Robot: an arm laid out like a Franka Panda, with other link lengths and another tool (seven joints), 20 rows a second.
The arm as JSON. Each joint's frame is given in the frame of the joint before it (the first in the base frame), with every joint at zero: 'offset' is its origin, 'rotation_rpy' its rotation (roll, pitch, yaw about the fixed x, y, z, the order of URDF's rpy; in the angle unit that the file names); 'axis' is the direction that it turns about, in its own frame. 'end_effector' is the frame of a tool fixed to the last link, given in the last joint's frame.
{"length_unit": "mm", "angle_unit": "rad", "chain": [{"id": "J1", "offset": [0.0, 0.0, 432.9], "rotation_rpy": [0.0, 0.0, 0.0], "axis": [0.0, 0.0, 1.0]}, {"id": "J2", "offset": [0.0, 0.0, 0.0], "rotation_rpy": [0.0, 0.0, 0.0], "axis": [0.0, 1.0, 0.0]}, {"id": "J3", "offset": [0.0, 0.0, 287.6], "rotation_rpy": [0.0, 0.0, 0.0], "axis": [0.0, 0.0, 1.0]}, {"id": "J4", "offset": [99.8, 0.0, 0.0], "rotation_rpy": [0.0, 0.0, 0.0], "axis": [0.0, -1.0, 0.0]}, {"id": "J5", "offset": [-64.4, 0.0, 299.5], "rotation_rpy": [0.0, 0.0, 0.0], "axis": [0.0, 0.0, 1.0]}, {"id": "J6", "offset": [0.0, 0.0, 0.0], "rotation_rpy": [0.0, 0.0, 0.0], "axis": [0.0, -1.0, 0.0]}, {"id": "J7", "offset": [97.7, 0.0, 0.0], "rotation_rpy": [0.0, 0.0, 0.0], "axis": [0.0, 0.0, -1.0]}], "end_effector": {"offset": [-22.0, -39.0, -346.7], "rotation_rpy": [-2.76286, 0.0, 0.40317]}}
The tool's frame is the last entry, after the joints.
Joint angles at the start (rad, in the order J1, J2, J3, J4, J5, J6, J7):
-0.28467, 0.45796, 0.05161, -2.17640, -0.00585, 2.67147, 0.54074
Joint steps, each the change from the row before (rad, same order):
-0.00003, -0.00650, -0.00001, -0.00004, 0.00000, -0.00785, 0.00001
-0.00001, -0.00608, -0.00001, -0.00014, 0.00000, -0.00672, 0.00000
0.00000, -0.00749, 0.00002, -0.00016, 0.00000, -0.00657, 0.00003
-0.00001, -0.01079, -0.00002, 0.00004, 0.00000, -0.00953, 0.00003
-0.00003, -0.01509, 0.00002, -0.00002, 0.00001, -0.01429, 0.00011
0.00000, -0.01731, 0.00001, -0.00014, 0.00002, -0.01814, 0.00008
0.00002, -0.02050, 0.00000, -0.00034, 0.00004, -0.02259, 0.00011
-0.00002, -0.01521, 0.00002, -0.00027, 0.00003, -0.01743, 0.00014
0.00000, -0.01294, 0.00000, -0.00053, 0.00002, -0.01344, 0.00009
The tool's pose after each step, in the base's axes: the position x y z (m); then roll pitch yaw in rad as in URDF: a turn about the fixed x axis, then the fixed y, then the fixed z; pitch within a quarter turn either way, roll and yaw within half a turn. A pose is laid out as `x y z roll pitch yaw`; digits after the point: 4 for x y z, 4 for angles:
0.4726 -0.1299 0.0745 -2.7384 -0.0333 -0.3715
0.4724 -0.1300 0.0769 -2.7388 -0.0326 -0.3714
0.4727 -0.1301 0.0801 -2.7391 -0.0334 -0.3713
0.4731 -0.1304 0.0847 -2.7395 -0.0347 -0.3711
0.4733 -0.1307 0.0911 -2.7402 -0.0356 -0.3710
0.4728 -0.1309 0.0982 -2.7412 -0.0347 -0.3707
0.4715 -0.1309 0.1066 -2.7426 -0.0324 -0.3704
0.4703 -0.1309 0.1127 -2.7437 -0.0300 -0.3703
0.4694 -0.1309 0.1179 -2.7445 -0.0291 -0.3702

